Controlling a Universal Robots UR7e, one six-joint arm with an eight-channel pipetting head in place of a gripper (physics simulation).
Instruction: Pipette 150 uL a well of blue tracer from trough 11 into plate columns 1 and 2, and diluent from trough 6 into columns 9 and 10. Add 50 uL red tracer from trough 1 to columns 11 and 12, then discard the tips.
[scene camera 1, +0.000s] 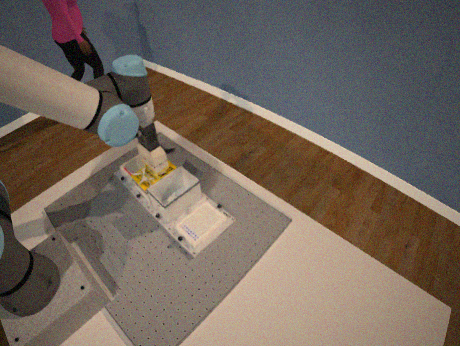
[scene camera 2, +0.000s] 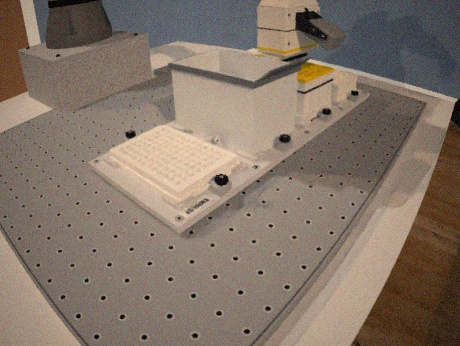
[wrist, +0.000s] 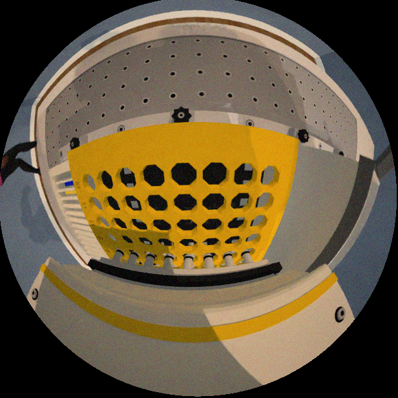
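My eight-channel pipetting head (scene camera 1: 156, 159) (scene camera 2: 284, 40) (wrist: 184, 260) is low over the yellow tip rack (scene camera 1: 143, 177) (scene camera 2: 316, 73) (wrist: 185, 142). In the wrist view its row of nozzles stands at the rack's near rows, beside several rows of empty holes; the nozzle ends are hidden, so whether they carry tips cannot be told. The trough reservoir (scene camera 1: 132, 163) (scene camera 2: 345, 86) (wrist: 80, 220) is beyond the rack; blue liquid (wrist: 69, 183) and a yellow strip show there, and red in scene view 1. The white well plate (scene camera 1: 204, 220) (scene camera 2: 172, 156) has bluish wells along one edge in scene view 1.
An open grey-rimmed waste bin (scene camera 1: 177, 192) (scene camera 2: 215, 100) (wrist: 320, 200) stands between rack and plate, higher than both. Black knobs (scene camera 1: 180, 238) (scene camera 2: 221, 179) (wrist: 181, 115) line the carrier edges. The robot base is on a grey block. A person in pink (scene camera 1: 68, 22) stands beyond the table.
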